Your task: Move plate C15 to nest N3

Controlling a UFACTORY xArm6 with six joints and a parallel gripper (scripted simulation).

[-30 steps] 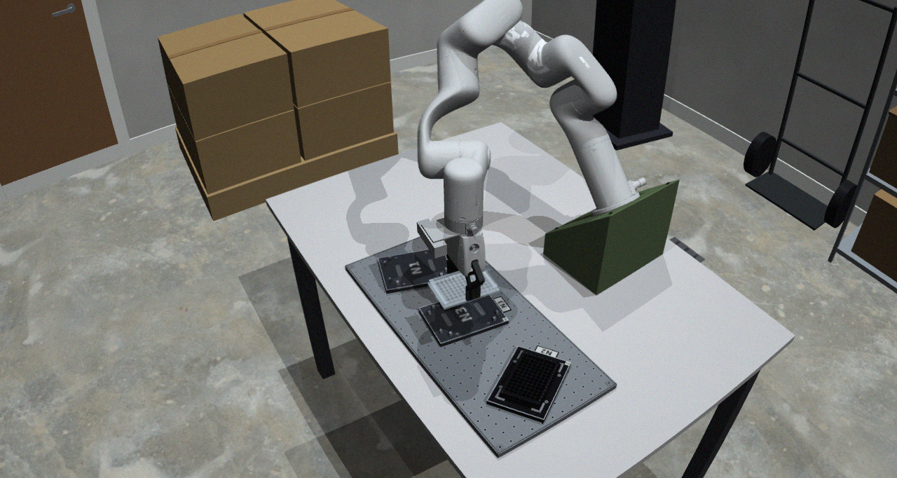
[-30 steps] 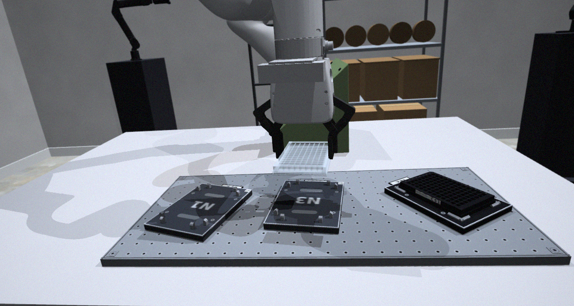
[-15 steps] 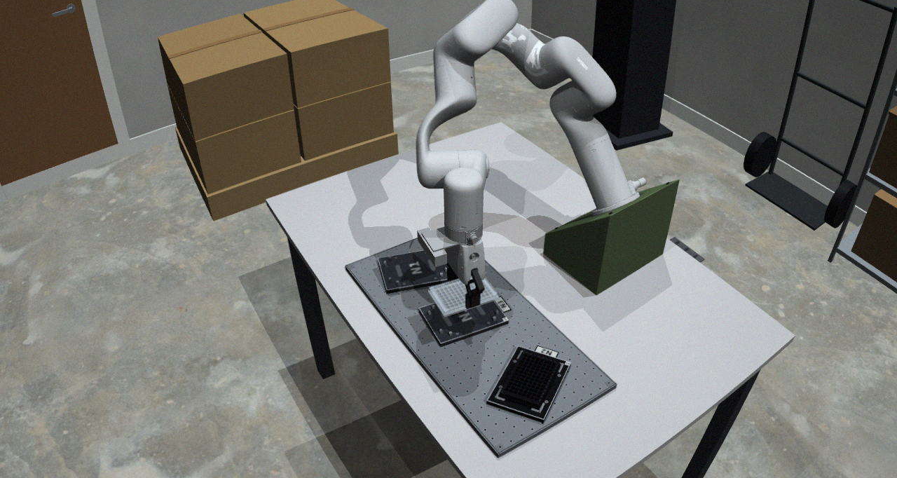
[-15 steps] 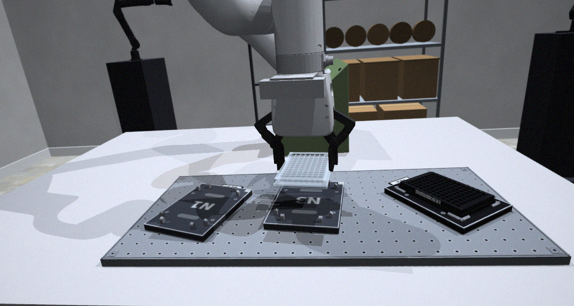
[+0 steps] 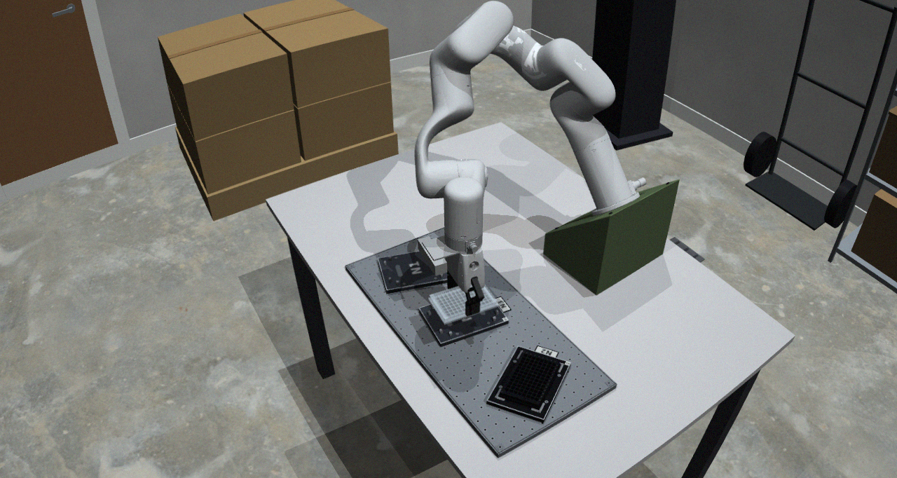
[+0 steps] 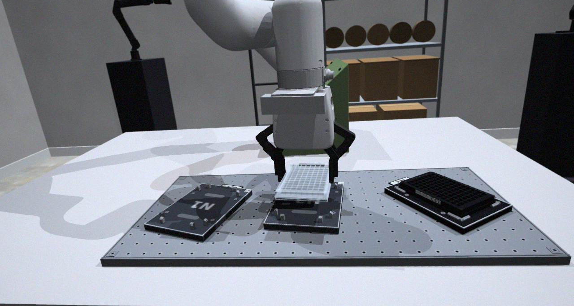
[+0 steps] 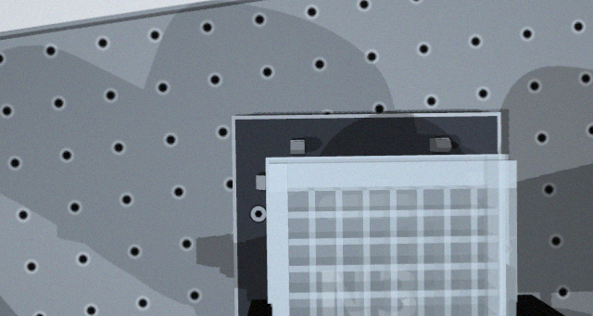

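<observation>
Now: the nest N3 60 mm below my hand. Also, from my hand: black plate C51: 40 mm behind, 230 mm to the left, 40 mm below; then clear plate C15: 10 mm below; then nest N1: 30 mm ahead, 190 mm to the right, 60 mm below.
</observation>
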